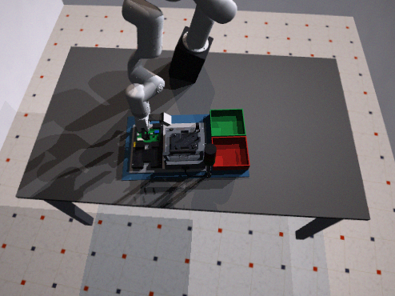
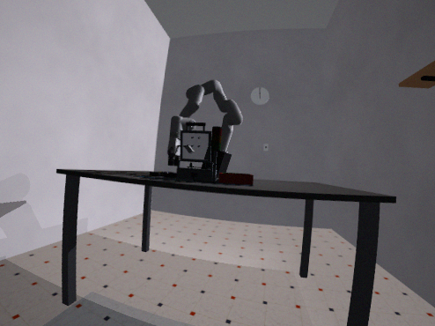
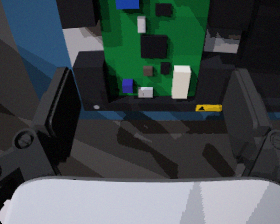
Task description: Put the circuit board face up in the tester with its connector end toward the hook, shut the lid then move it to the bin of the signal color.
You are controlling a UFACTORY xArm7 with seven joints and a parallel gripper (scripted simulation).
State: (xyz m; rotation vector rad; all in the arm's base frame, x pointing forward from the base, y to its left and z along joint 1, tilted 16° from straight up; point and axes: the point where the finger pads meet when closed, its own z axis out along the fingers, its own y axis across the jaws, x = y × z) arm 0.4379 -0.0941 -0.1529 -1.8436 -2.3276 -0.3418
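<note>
The green circuit board lies 6 cm below my hand. Round my hand: tester lid: 21 cm to the left, 14 cm ahead, 11 cm above; then green bin: 35 cm to the left, 13 cm behind, 6 cm below; then red bin: 38 cm to the left, 6 cm below, 2 cm ahead.
</note>
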